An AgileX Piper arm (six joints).
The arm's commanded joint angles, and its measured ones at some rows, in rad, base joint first. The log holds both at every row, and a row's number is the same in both.
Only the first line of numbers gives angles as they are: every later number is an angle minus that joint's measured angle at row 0.
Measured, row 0:
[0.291 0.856 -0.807 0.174 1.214 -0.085]
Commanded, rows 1 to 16:
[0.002 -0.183 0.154 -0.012 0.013 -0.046]
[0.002 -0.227 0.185 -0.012 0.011 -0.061]
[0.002 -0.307 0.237 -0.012 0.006 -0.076]
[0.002 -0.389 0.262 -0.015 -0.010 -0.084]
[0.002 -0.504 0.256 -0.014 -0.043 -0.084]
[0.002 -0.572 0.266 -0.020 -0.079 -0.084]
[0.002 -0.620 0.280 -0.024 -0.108 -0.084]
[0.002 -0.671 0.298 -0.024 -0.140 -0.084]
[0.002 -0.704 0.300 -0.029 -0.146 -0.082]
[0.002 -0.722 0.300 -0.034 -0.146 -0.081]
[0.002 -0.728 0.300 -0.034 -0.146 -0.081]
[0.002 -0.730 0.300 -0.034 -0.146 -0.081]
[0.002 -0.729 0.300 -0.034 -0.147 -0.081]
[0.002 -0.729 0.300 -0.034 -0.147 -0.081]
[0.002 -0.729 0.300 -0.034 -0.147 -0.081]
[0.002 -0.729 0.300 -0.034 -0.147 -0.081]
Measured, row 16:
[0.000 -0.722 0.295 -0.025 -0.138 -0.075]
